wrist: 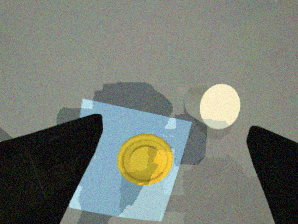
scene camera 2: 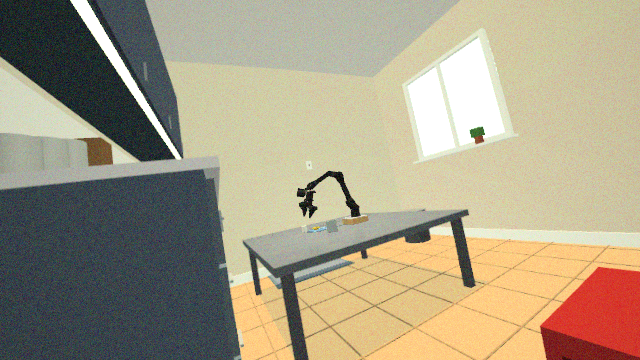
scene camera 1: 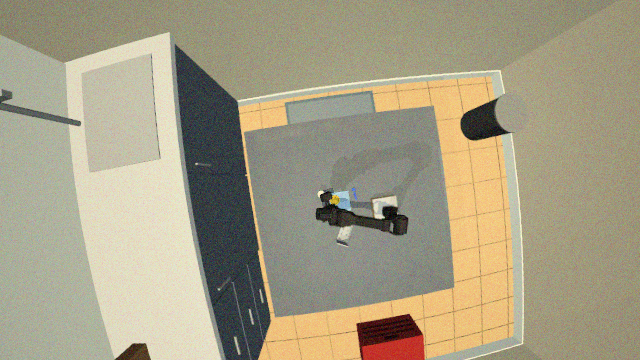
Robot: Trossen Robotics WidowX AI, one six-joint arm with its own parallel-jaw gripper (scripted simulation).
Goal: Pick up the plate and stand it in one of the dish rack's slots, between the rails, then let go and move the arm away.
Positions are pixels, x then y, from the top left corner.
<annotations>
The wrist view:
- my gripper: 176, 128
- yellow plate: 144, 159
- cream round object: 217, 105
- light blue square mat: 102, 187
</annotations>
